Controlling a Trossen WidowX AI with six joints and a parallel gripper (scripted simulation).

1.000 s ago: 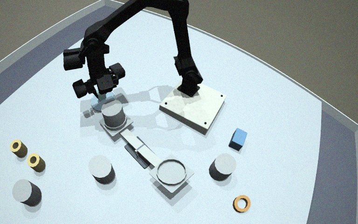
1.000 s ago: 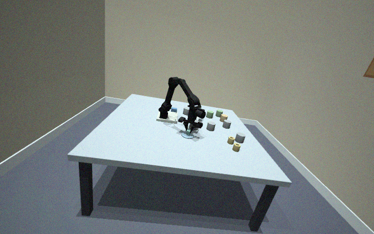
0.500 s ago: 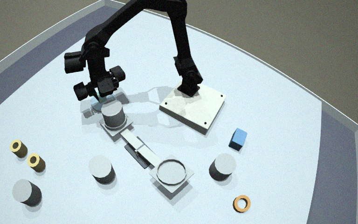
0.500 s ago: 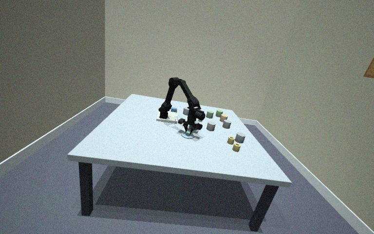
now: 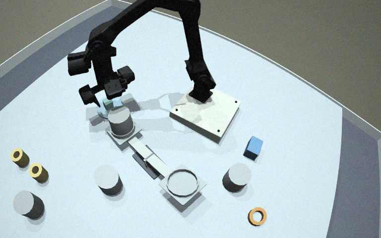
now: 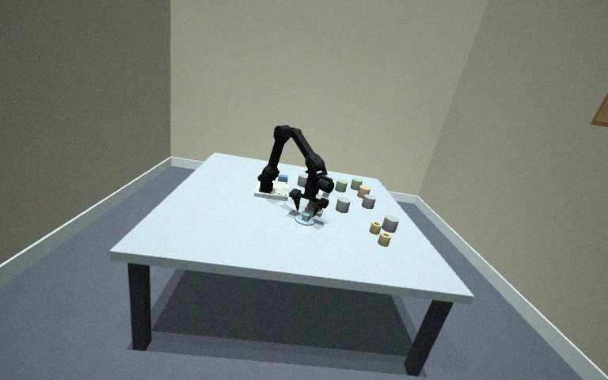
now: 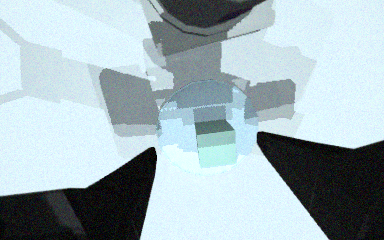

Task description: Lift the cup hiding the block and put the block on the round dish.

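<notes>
The pale green block lies 1 cm ahead of my gripper tip, 1 cm to the right of it and 1 cm below it. The rest, counted from my gripper tip: grey cup (4 cm ahead, 9 cm to the left, 3 cm above); round light-blue dish (3 cm below); balance beam (7 cm ahead, 24 cm to the left).
</notes>
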